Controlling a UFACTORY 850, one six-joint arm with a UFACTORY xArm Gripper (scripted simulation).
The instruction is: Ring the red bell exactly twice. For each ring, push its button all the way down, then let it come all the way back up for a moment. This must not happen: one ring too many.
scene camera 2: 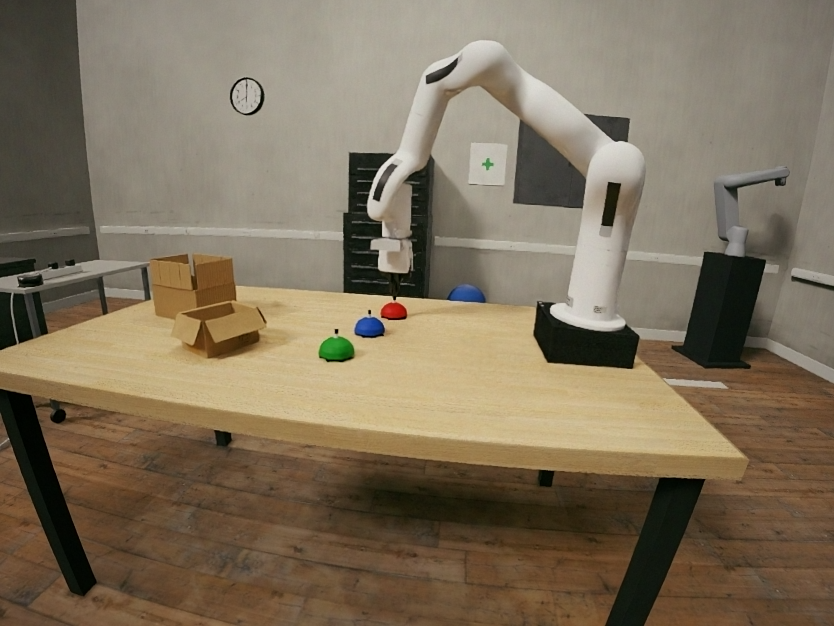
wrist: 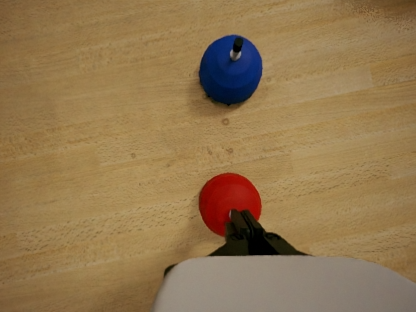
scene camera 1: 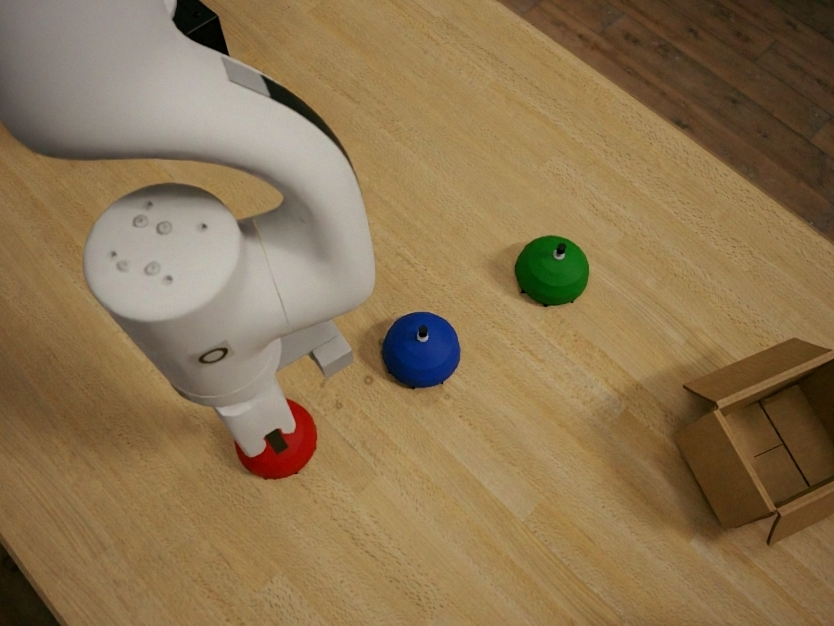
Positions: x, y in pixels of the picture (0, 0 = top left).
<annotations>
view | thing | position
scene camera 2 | my gripper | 394, 294
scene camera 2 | green bell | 337, 348
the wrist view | my gripper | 239, 224
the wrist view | blue bell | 231, 67
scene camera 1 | my gripper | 265, 420
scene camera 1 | blue bell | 421, 349
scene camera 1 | green bell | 552, 275
</annotations>
